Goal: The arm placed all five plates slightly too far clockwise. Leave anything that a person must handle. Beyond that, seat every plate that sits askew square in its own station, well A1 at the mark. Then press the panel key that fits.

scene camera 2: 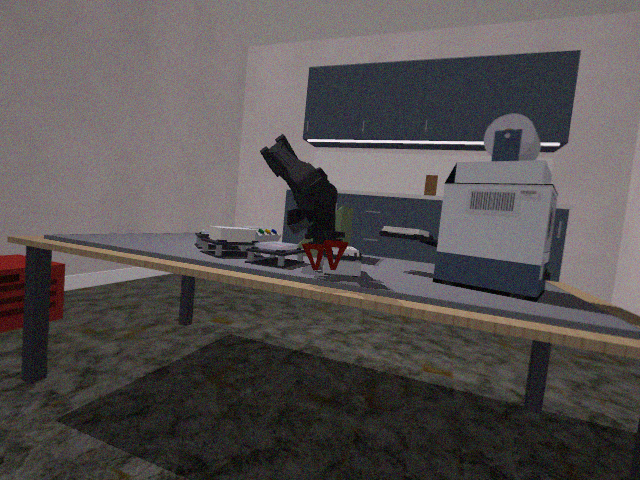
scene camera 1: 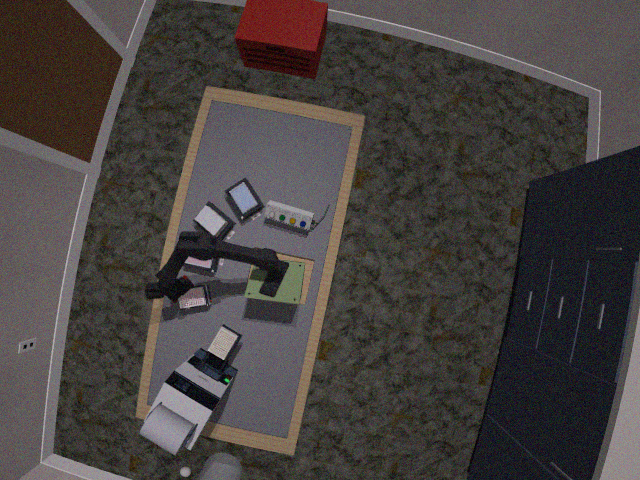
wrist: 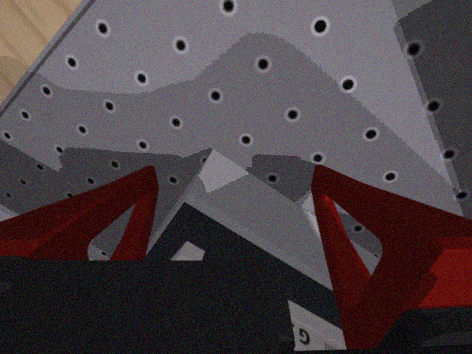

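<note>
In scene camera 1, a blue-topped plate (scene camera 1: 244, 198), a white plate (scene camera 1: 210, 220), a pink plate (scene camera 1: 199, 262) partly under the arm, and a red-spotted plate (scene camera 1: 193, 298) sit on dark-edged stations. A cream plate (scene camera 1: 224, 342) lies on the printer-like machine's extended tray. The key panel (scene camera 1: 288, 215) (scene camera 2: 232, 233) has white, green, yellow and blue keys. My gripper (scene camera 2: 324, 265) (wrist: 234, 176) is open, low by the red-spotted plate. Its red fingers stand on either side of a pale grey body (wrist: 250, 200) with a dark band. Well marks are unreadable; the palm hides much of that body.
The white machine (scene camera 1: 191, 395) (scene camera 2: 496, 222) stands on the perforated table top (scene camera 1: 263, 361). A green board (scene camera 1: 294, 284) lies beneath the arm's raised part in scene camera 1. A cable (scene camera 1: 324, 214) leaves the panel. A red cabinet (scene camera 1: 281, 31) stands beyond the table.
</note>
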